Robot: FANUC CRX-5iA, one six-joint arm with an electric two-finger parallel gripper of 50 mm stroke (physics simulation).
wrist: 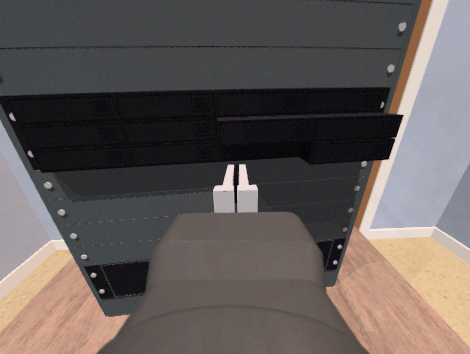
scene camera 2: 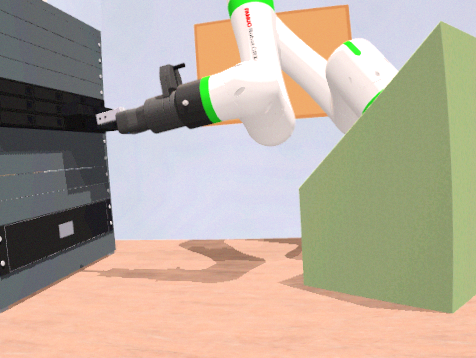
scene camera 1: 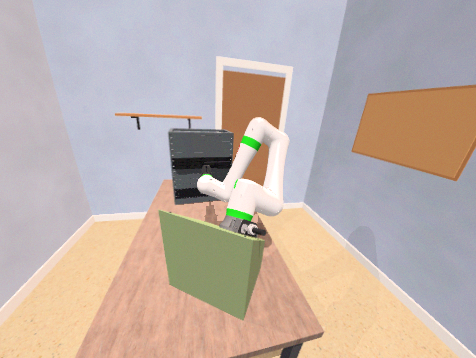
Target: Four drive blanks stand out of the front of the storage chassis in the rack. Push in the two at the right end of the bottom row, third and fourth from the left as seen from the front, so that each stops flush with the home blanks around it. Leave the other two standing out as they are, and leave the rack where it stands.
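Seen in the pictures: gripper, fingertip midpoint: (wrist: 236,176) (scene camera 2: 98,119); arm's base at its link origin: (scene camera 1: 234,231).
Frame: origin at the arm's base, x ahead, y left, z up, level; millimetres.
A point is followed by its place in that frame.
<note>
The storage chassis (scene camera 1: 185,164) @(x 766, y 9, z 103 mm) (scene camera 2: 30,106) @(x 761, y -9, z 105 mm) (wrist: 70,132) @(x 772, y 35, z 112 mm) is a black band of three rows in the grey rack (scene camera 1: 200,143) @(x 751, y -113, z 266 mm) (scene camera 2: 45,45) @(x 755, y -98, z 249 mm) (wrist: 200,70) @(x 750, y -118, z 173 mm). In the wrist view the bottom row's fourth blank (wrist: 350,151) @(x 659, y -277, z 80 mm) stands out. The bottom row's third blank (wrist: 265,151) @(x 717, y -191, z 75 mm) sits back in shade beside it; whether it is exactly flush I cannot tell. The middle row's third blank (wrist: 260,131) @(x 687, y -166, z 109 mm) and fourth blank (wrist: 355,128) @(x 660, y -276, z 108 mm) stand out above them. My gripper (scene camera 2: 100,121) @(x 650, y -123, z 78 mm) (wrist: 236,176) @(x 650, y -123, z 78 mm) is shut and empty, its fingertips just below the bottom row near the third blank's left end; contact is not clear.
The rack stands on a wooden table (scene camera 1: 150,320) @(x -33, y 389, z -269 mm) (scene camera 2: 200,320) @(x 451, y 195, z -269 mm) (wrist: 45,320) @(x 849, y 233, z -269 mm). A green slanted block (scene camera 1: 210,265) @(x -95, y 158, z -29 mm) (scene camera 2: 390,200) @(x 148, y 212, z -105 mm) stands near the arm's base. Below the chassis are grey panels and a black panel (scene camera 2: 35,240) @(x 776, y -13, z -160 mm) (wrist: 125,280) @(x 790, y 47, z -159 mm). A wall shelf (scene camera 1: 157,116) hangs behind.
</note>
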